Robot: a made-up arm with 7 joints. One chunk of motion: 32 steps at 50 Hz.
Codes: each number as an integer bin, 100 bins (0 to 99) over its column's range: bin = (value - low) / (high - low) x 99, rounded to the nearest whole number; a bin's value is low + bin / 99 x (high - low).
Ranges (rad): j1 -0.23..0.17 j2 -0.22..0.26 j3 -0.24..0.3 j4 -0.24..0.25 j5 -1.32..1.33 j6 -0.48..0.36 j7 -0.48..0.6
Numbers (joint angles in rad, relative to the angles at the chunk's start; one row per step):
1: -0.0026 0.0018 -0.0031 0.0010 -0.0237 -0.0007 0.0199
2: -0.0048 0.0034 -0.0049 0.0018 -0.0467 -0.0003 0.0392
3: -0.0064 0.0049 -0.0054 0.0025 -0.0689 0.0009 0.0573
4: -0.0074 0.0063 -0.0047 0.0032 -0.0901 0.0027 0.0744
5: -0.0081 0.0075 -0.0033 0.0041 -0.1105 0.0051 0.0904
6: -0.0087 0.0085 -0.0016 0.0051 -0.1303 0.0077 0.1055
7: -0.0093 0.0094 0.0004 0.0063 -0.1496 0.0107 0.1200
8: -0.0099 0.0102 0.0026 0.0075 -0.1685 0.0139 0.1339
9: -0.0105 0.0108 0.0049 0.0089 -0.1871 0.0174 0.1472
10: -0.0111 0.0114 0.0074 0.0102 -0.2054 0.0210 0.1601
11: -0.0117 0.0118 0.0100 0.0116 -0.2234 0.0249 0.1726
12: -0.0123 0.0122 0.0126 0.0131 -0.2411 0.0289 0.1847
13: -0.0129 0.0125 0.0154 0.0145 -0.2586 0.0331 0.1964
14: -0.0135 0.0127 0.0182 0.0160 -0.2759 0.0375 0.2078
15: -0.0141 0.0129 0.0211 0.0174 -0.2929 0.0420 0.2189
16: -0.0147 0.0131 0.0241 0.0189 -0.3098 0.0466 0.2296
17: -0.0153 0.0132 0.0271 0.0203 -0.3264 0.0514 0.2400
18: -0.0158 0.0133 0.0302 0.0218 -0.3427 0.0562 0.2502
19: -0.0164 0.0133 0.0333 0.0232 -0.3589 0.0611 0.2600
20: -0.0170 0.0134 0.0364 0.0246 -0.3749 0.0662 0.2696
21: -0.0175 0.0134 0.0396 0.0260 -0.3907 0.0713 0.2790
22: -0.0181 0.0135 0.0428 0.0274 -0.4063 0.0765 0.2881
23: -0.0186 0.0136 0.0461 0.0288 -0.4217 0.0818 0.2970
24: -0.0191 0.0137 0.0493 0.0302 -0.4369 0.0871 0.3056
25: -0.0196 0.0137 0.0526 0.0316 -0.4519 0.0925 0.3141
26: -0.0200 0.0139 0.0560 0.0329 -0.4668 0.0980 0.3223
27: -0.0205 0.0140 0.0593 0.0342 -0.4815 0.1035 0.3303
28: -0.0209 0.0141 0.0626 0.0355 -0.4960 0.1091 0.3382
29: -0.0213 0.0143 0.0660 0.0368 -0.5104 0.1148 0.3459
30: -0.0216 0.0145 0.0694 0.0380 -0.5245 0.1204 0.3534
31: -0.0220 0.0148 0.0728 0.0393 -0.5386 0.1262 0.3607
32: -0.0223 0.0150 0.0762 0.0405 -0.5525 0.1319 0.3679
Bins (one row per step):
1: 56 46 43 49 48 56 46
2: 56 46 43 49 48 57 48
3: 55 46 43 49 47 57 49
4: 55 47 43 49 46 57 51
5: 55 47 43 49 45 57 52
6: 55 47 44 50 44 57 54
7: 55 47 44 50 44 58 55
8: 54 47 44 50 43 58 56
9: 54 48 45 50 42 59 57
10: 54 48 45 51 42 59 59
11: 54 48 46 51 41 60 60
12: 54 48 46 51 40 60 61
13: 54 48 47 51 40 60 62
14: 54 48 47 52 39 61 63
15: 53 48 48 52 38 62 64
16: 53 48 48 52 38 62 65
17: 53 48 49 53 37 63 66
18: 53 48 50 53 37 63 67
19: 53 48 50 53 36 64 68
20: 53 48 51 53 35 64 69
21: 53 48 51 54 35 65 70
22: 52 48 52 54 34 66 70
23: 52 48 52 54 34 66 71
24: 52 48 53 55 33 67 72
25: 52 48 54 55 32 67 73
26: 52 48 54 55 32 68 74
27: 52 48 55 55 31 69 74
28: 52 48 55 56 31 69 75
29: 52 48 56 56 30 70 76
30: 52 48 57 56 30 71 76
31: 51 48 57 56 29 71 77
32: 51 48 58 57 29 72 78

